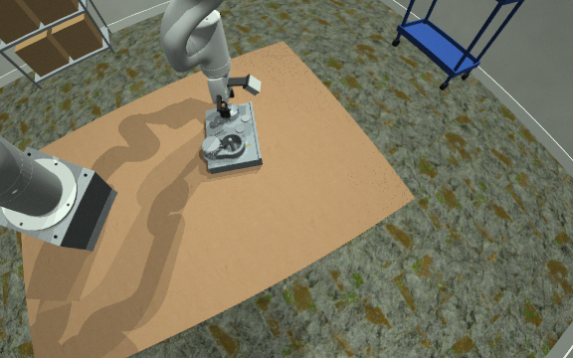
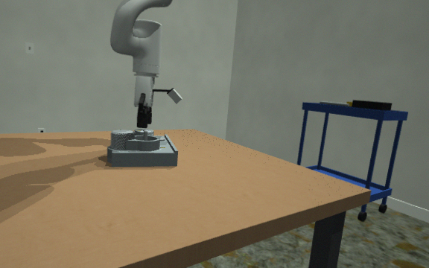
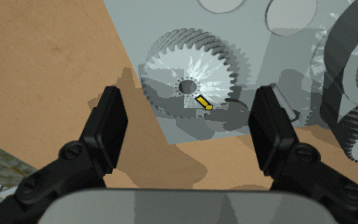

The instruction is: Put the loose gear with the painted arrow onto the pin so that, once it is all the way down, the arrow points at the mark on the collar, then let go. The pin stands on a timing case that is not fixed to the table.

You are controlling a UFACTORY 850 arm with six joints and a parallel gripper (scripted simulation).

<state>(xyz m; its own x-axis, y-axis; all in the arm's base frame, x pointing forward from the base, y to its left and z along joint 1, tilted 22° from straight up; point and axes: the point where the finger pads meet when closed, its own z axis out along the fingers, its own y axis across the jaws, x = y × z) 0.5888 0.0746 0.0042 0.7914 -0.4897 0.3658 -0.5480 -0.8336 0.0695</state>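
My hand is 4 cm above the loose gear. Round my hand: grey pin 8 cm behind, 5 cm to the right, 5 cm below.
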